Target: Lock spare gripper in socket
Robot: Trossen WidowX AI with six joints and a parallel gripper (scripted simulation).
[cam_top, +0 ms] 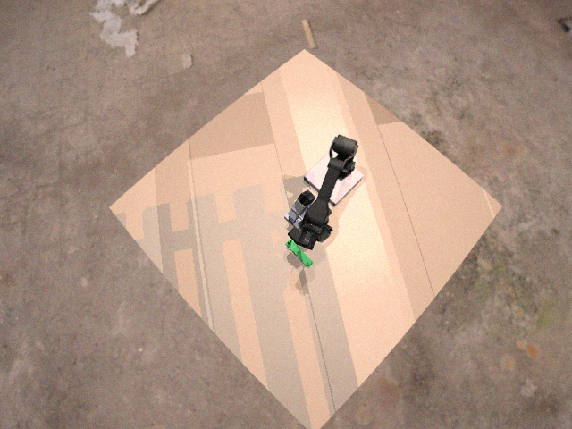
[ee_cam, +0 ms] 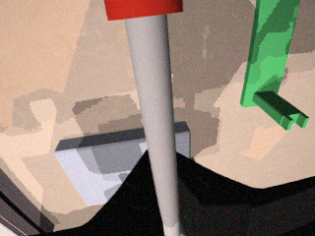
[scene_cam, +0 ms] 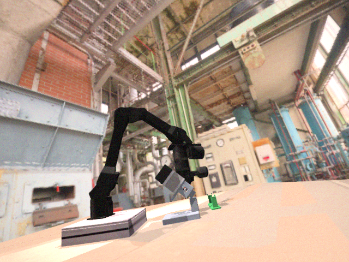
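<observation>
Now: the mount socket 6 cm to the right of my gripper tip. Round my gripper tip: spare gripper (7 cm above, 6 cm to the right, 2 cm behind); then green upright bracket (8 cm to the left, 8 cm ahead, 3 cm below).
</observation>
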